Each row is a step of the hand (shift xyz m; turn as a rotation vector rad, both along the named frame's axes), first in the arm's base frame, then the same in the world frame.
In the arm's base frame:
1: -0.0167 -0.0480 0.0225 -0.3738 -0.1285 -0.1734
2: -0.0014 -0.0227 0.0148 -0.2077 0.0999 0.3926
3: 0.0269 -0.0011 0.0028 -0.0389 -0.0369 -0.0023
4: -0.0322 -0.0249 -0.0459 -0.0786 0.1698 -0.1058
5: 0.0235 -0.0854 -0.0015 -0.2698 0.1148 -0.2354
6: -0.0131 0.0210 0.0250 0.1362 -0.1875 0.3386
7: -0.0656 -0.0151 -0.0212 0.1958 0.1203 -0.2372
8: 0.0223 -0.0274 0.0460 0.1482 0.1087 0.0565
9: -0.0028 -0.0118 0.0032 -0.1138 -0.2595 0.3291
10: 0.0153 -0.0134 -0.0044 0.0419 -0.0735 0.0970
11: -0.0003 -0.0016 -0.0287 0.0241 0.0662 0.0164
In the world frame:
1: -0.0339 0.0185 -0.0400 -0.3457 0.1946 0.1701
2: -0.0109 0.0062 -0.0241 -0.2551 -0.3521 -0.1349
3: 0.0242 0.0002 -0.0121 -0.0460 0.0265 -0.0080
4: -0.0266 0.0481 0.0273 -0.0030 -0.0541 0.2080
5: -0.0012 0.0640 -0.0612 -0.1677 0.0658 0.3301
6: -0.0121 -0.0330 0.0006 -0.0004 -0.0904 -0.4002
7: -0.0607 0.0224 0.0282 0.2695 0.0852 0.1709
8: 0.0030 -0.0107 -0.0569 0.1557 -0.1106 -0.0225
9: -0.0066 0.0062 -0.0087 -0.2518 -0.0435 -0.3512
10: 0.0116 0.0135 -0.0108 -0.0029 -0.0114 -0.1282
11: 0.0057 0.0209 0.0189 0.0370 -0.0581 0.0220

